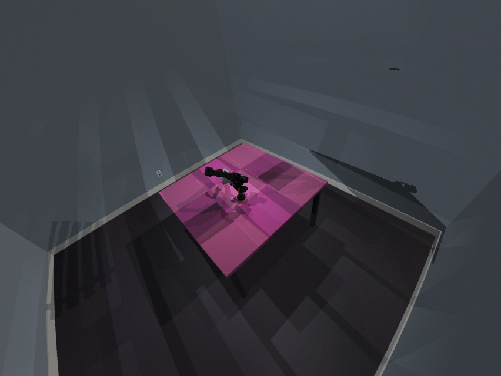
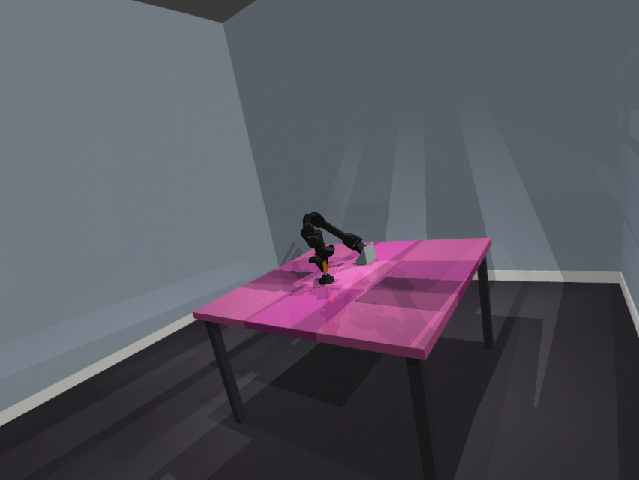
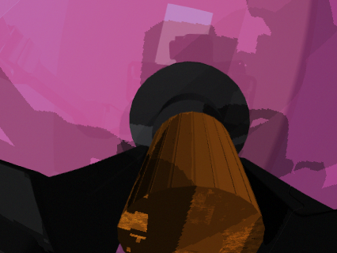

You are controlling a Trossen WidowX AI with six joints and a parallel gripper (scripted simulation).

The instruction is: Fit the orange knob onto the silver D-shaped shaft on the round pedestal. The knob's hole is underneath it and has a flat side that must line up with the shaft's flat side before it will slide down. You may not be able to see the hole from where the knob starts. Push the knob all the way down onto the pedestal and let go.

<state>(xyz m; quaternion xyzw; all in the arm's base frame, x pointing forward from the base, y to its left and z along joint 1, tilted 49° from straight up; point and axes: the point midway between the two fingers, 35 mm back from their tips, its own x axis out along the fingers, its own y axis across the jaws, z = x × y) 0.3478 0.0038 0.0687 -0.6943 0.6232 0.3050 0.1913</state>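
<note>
The orange knob is 30 mm above my gripper tip. Round my gripper tip: round black pedestal: 40 mm below.
</note>
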